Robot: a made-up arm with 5 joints.
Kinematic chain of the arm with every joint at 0, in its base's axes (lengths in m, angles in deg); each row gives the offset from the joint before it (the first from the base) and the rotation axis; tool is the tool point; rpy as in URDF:
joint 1: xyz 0.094 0 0.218 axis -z
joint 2: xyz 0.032 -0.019 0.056 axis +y
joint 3: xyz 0.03 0 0.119 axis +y
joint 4: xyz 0.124 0 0.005 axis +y
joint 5: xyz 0.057 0.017 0 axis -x
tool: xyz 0 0 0 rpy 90 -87.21 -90
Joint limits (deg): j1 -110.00..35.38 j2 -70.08..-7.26 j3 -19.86..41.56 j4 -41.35..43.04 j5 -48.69..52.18
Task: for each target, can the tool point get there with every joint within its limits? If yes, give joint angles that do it. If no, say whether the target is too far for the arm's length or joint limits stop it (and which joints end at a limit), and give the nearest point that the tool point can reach.
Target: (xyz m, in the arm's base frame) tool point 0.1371 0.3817 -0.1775
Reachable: no: too far | nearest point 0.1137 0.1746 0.2783 | short by 0.501 m
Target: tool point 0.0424 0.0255 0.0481
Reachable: no: joint limits stop it (at a limit: joint 1, joint 2, joint 3, joint 4) | nearest point 0.0396 0.1552 0.2745 | short by 0.261 m
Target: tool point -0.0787 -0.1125 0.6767
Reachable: no: too far | nearest point 0.0062 -0.0572 0.5151 | short by 0.191 m
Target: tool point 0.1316 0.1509 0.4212
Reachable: yes | joints -76.73 -39.98 28.13 5.41 12.56
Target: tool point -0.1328 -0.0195 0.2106
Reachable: no: joint limits stop it (at a limit: joint 1, joint 2, joint 3, joint 4) | nearest point 0.0396 0.1552 0.2745 | short by 0.254 m
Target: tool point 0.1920 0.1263 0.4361
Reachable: yes | joints -52.91 -35.77 27.64 -18.47 11.98
